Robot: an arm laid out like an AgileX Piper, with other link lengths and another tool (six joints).
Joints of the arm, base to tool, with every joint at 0 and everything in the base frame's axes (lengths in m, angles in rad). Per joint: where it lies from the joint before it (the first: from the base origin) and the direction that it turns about. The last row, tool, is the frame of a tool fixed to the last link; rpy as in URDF.
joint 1: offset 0 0 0.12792 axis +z
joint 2: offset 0 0 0 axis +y
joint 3: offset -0.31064 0 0.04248 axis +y
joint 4: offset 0.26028 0 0.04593 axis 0.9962 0 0.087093
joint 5: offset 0 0 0 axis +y
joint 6: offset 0.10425 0 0.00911 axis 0.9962 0 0.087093
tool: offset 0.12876 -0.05 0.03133 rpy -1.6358 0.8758 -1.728
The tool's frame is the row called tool.
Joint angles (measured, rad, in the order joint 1, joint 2, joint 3, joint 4, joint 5, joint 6), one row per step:
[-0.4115, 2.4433, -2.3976, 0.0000, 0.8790, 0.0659]
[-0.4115, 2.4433, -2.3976, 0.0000, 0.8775, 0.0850]
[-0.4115, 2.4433, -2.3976, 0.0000, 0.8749, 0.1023]
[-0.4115, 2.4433, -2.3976, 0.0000, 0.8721, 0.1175]
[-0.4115, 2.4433, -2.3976, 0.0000, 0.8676, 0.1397]
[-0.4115, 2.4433, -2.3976, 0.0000, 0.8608, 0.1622]
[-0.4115, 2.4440, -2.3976, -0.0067, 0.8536, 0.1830]
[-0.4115, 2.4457, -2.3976, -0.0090, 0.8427, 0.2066]
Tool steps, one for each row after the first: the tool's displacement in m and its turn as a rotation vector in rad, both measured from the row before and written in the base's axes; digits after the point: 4 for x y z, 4 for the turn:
[-0.0006, -0.0001, -0.0004, 0.0111, -0.0065, -0.0142]
[-0.0003, -0.0001, -0.0002, 0.0096, -0.0070, -0.0128]
[-0.0002, -0.0002, -0.0001, 0.0083, -0.0067, -0.0112]
[-0.0002, -0.0002, 0.0000, 0.0120, -0.0101, -0.0164]
[0.0001, -0.0004, 0.0003, 0.0113, -0.0124, -0.0165]
[-0.0002, -0.0014, 0.0003, 0.0043, -0.0090, -0.0154]
[0.0006, -0.0009, -0.0001, 0.0091, -0.0142, -0.0171]

